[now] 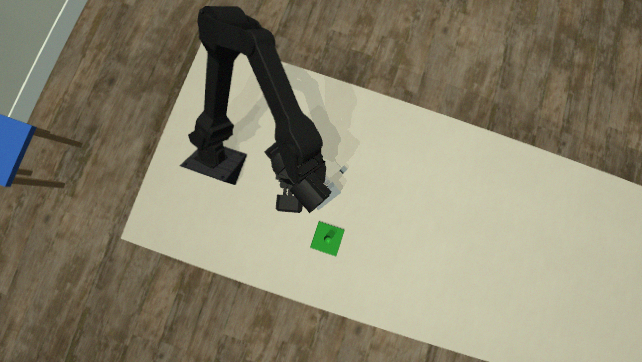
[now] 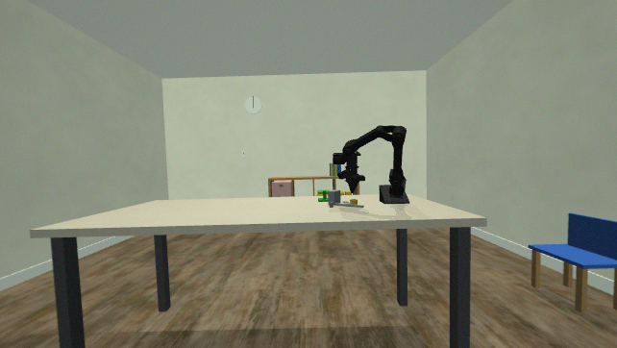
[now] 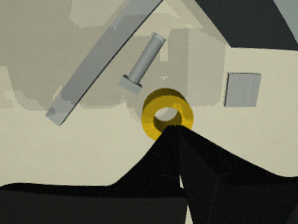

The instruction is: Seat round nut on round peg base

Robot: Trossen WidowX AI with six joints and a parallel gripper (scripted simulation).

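The grey bolt is 90 mm below my hand, 30 mm to the left of it and 20 mm ahead of it. The rest, counted from my hand: grey block 100 mm ahead, 60 mm below, 10 mm to the right; then curved grey strip 90 mm below, 60 mm to the left, 20 mm ahead; then small grey square piece 90 mm below, 60 mm to the right, 30 mm ahead.
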